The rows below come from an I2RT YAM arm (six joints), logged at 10 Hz.
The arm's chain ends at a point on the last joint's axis. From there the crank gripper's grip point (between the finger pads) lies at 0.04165 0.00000 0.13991 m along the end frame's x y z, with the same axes.
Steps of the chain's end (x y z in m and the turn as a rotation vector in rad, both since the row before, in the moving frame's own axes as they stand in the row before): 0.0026 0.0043 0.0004 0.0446 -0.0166 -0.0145; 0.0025 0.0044 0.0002 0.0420 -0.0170 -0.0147; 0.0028 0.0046 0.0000 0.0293 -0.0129 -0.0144; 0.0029 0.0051 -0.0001 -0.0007 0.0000 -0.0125; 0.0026 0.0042 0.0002 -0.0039 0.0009 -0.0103; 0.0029 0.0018 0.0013 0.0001 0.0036 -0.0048; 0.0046 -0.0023 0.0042 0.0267 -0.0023 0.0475
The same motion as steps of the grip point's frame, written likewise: 0.0002 -0.0025 0.0009 0.0446 -0.0166 -0.0145; 0.0001 -0.0021 0.0008 0.0420 -0.0170 -0.0147; 0.0010 -0.0001 0.0005 0.0293 -0.0129 -0.0144; 0.0029 0.0047 -0.0001 -0.0007 0.0000 -0.0125; 0.0027 0.0043 0.0002 -0.0039 0.0009 -0.0103; 0.0034 0.0016 0.0011 0.0001 0.0036 -0.0048; 0.0043 -0.0041 0.0043 0.0267 -0.0023 0.0475
